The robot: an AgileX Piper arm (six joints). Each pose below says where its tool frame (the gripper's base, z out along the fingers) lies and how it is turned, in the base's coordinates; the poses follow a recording.
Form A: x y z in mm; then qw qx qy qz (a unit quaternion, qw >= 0).
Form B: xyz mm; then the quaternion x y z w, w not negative. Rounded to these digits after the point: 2 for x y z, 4 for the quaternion.
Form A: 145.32, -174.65, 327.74, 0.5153, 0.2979, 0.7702, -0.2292
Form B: 145.32, -174.65, 327.74, 0.2979, 0.7702, -0.2292, 0.5153
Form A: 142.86, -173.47, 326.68, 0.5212, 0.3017, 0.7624, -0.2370
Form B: 142.86, -173.47, 326.68, 0.3017, 0.7624, -0.2370, 0.5212
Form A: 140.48, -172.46, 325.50, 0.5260, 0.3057, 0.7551, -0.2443
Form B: 140.48, -172.46, 325.50, 0.3057, 0.7551, -0.2443, 0.5260
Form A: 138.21, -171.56, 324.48, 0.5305, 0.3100, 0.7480, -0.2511
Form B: 138.21, -171.56, 324.48, 0.3100, 0.7480, -0.2511, 0.5305
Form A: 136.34, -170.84, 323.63, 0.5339, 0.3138, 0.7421, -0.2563
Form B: 136.34, -170.84, 323.63, 0.3138, 0.7421, -0.2563, 0.5339
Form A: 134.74, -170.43, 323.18, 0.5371, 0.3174, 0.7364, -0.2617
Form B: 134.74, -170.43, 323.18, 0.3174, 0.7364, -0.2617, 0.5371
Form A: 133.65, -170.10, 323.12, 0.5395, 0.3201, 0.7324, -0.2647
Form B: 133.65, -170.10, 323.12, 0.3201, 0.7324, -0.2647, 0.5395
